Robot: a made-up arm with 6 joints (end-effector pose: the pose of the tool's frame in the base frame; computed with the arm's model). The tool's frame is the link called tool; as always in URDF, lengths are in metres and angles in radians. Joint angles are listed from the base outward.
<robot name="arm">
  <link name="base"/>
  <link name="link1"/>
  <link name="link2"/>
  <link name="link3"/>
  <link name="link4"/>
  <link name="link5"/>
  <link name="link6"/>
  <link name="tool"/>
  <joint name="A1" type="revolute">
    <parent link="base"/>
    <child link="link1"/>
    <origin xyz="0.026 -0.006 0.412"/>
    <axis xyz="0 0 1"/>
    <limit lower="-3.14" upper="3.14" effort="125" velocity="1.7"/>
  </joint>
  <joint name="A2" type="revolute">
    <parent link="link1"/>
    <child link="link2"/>
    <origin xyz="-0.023 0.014 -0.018"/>
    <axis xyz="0 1 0"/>
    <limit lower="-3.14" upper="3.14" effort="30" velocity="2.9"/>
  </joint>
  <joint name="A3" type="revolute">
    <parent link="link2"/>
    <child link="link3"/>
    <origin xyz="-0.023 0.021 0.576"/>
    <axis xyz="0 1 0"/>
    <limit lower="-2.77" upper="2.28" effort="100" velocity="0.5"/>
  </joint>
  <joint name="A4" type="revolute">
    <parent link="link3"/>
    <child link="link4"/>
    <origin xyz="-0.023 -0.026 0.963"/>
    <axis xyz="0 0 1"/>
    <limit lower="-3.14" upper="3.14" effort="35" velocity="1.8"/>
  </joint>
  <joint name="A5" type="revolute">
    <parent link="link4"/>
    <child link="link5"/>
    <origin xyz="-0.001 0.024 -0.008"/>
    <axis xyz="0 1 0"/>
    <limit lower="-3.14" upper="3.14" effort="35" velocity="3"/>
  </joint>
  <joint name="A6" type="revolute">
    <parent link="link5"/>
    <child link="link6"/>
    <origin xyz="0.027 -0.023 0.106"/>
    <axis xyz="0 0 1"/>
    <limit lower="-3.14" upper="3.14" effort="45" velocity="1.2"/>
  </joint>
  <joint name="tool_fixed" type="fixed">
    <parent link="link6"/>
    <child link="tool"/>
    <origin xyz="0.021 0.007 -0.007" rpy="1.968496 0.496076 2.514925"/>
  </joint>
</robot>
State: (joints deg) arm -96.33 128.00 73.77 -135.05 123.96 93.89
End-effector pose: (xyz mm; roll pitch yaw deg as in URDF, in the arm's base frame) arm -48.7 -169.6 -785.2 -150.75 50.01 -20.65
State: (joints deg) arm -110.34 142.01 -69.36 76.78 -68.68 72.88
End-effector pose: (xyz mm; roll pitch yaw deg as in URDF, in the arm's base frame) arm -488.7 -1201.5 318.8 16.62 51.20 63.98
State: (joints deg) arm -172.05 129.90 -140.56 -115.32 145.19 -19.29
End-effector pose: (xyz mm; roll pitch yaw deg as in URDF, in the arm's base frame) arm -221.1 -35.5 867.9 -96.80 -50.83 144.32
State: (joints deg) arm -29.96 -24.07 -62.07 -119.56 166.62 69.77
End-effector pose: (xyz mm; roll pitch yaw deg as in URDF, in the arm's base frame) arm -951.4 559.7 967.5 -28.21 42.71 172.47
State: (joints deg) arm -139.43 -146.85 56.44 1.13 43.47 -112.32
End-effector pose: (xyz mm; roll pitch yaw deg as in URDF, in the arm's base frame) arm 1028.3 865.9 -45.0 88.53 -12.25 -110.87
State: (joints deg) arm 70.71 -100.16 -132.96 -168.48 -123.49 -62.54
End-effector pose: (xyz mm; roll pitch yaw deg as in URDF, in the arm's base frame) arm 22.1 117.6 -355.4 -131.97 6.08 3.40
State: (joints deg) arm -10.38 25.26 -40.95 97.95 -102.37 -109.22
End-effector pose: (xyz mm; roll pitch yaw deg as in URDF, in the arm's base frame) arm -35.4 -86.8 1852.1 33.79 -39.08 151.78
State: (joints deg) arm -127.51 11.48 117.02 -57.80 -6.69 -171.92
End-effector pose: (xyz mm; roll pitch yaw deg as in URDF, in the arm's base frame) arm -524.1 -737.1 333.0 -11.72 -9.47 121.24
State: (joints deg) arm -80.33 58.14 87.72 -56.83 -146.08 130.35
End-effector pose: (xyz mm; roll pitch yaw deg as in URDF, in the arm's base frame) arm 259.0 -965.9 17.8 98.73 0.61 -121.23
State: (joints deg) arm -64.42 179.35 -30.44 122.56 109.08 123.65
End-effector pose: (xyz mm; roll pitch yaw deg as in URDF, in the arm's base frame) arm 332.4 -468.8 -921.0 -177.33 41.73 107.62
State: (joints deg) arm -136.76 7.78 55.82 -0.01 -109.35 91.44
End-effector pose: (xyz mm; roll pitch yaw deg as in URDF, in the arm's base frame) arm -549.9 -589.9 1497.0 167.32 43.51 132.73
